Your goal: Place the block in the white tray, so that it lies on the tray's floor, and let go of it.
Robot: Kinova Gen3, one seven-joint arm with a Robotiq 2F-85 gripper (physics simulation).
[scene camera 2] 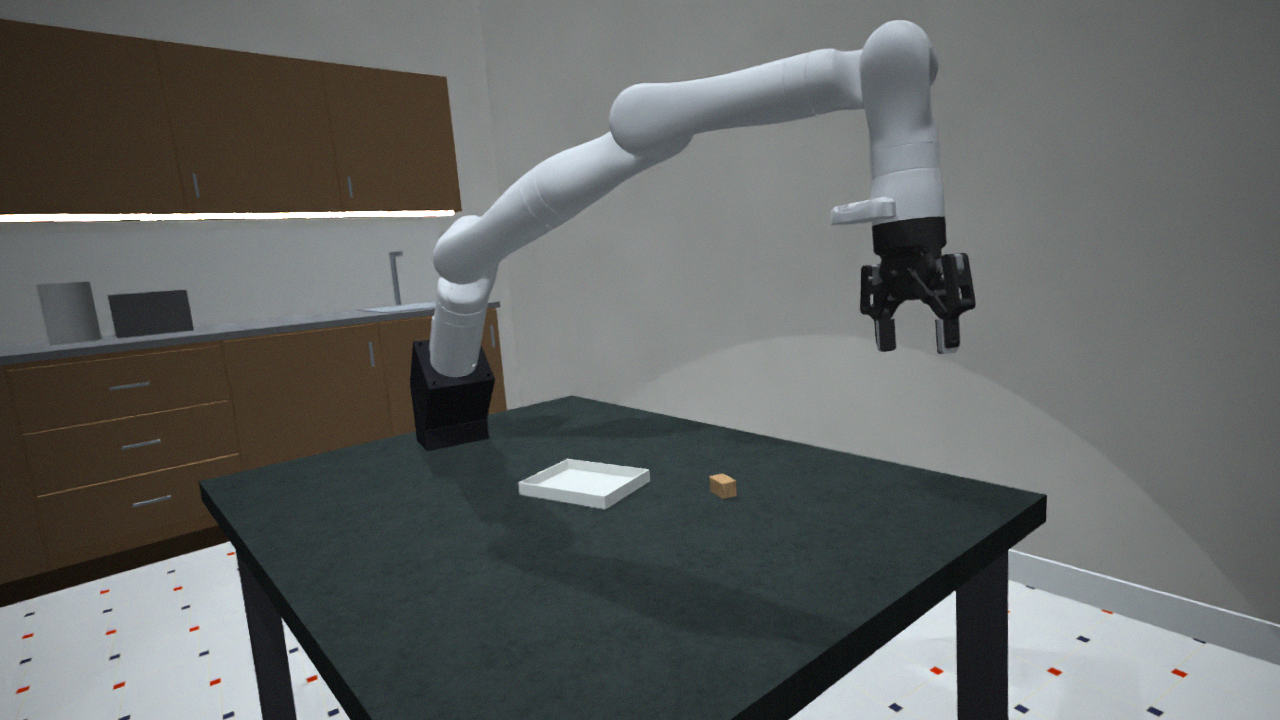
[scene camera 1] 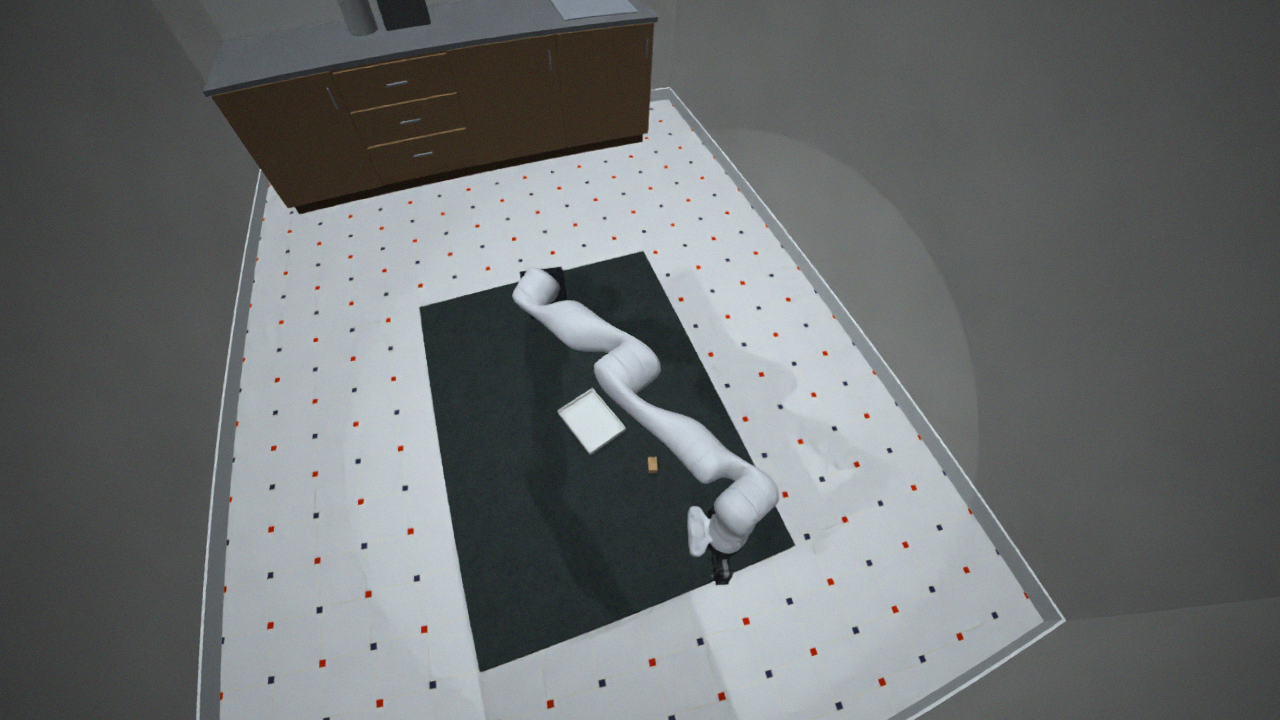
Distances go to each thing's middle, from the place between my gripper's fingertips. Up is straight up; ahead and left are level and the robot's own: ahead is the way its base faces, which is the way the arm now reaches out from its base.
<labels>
Now: the white tray (scene camera 2: 598, 485) 51 cm behind my hand, 23 cm below it and 6 cm to the right of it.
</labels>
